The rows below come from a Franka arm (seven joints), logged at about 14 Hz.
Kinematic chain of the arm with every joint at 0, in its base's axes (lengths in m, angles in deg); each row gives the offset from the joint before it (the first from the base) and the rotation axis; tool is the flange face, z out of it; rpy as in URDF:
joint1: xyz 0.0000 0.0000 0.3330 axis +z
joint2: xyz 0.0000 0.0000 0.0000 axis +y
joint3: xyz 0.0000 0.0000 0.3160 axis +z
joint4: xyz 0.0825 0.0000 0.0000 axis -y
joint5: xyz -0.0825 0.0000 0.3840 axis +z
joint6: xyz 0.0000 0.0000 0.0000 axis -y
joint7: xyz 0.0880 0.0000 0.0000 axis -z
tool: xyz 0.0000 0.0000 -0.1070 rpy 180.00 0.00 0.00
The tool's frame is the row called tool.
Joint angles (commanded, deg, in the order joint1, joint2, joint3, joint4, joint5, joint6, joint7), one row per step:
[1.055, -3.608, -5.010, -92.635, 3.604, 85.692, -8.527]
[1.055, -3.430, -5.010, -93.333, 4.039, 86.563, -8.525]
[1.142, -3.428, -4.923, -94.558, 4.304, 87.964, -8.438]
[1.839, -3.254, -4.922, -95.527, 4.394, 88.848, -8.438]
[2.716, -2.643, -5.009, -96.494, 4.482, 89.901, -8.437]
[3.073, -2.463, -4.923, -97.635, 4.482, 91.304, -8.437]
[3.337, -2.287, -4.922, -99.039, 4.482, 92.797, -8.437]
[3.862, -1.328, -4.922, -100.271, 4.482, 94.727, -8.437]
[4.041, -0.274, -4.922, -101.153, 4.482, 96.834, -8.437]
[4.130, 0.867, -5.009, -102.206, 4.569, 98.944, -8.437]
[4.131, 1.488, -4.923, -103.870, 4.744, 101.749, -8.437]
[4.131, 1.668, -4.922, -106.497, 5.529, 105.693, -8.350]
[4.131, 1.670, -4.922, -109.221, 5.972, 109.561, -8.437]
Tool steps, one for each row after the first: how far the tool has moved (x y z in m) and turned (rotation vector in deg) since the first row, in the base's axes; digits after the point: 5 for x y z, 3 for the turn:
[0.00236, 0.00071, -0.00600, 0.419, -0.022, -0.057]
[0.00451, 0.00262, -0.01395, 0.662, -0.202, -0.074]
[0.00671, 0.00915, -0.02221, 0.751, 0.058, 0.553]
[0.01105, 0.01663, -0.03432, 0.813, 0.587, 1.252]
[0.01350, 0.02065, -0.04340, 0.779, 0.512, 1.585]
[0.01552, 0.02301, -0.05450, 0.756, 0.606, 1.733]
[0.02150, 0.02797, -0.07105, 0.661, 0.876, 2.104]
[0.02818, 0.02964, -0.08549, 0.536, 0.712, 2.120]
[0.03434, 0.02976, -0.10230, 0.491, 0.799, 1.941]
[0.03820, 0.03057, -0.11817, 0.538, 0.283, 1.768]
[0.03989, 0.03101, -0.13593, 1.136, -0.854, 1.128]
[0.03970, 0.03076, -0.15277, 1.397, -1.997, 0.714]

